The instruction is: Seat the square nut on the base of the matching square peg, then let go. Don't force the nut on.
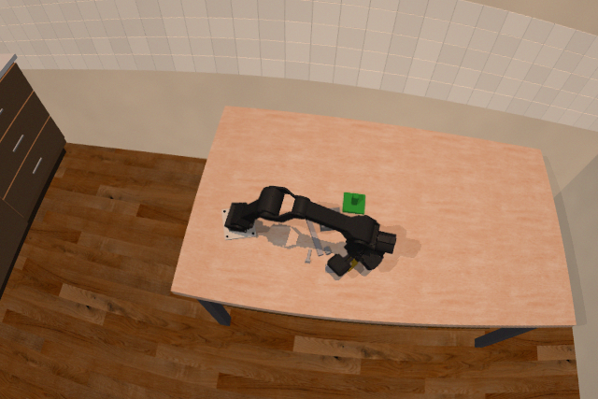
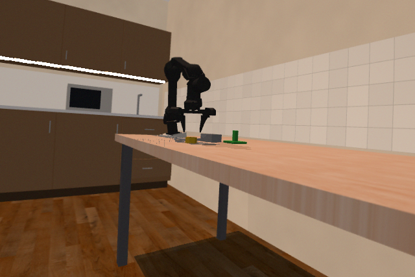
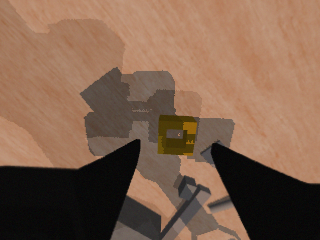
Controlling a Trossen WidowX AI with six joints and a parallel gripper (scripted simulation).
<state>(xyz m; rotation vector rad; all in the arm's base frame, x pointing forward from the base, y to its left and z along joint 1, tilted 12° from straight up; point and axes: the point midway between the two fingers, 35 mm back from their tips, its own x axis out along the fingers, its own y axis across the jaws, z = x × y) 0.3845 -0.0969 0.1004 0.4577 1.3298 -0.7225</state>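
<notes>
Right now the grey block is 7 cm behind my hand, 16 cm to the left of it and 6 cm below it. Round my hand: grey bar (13 cm behind, 10 cm to the left, 7 cm below).
</notes>
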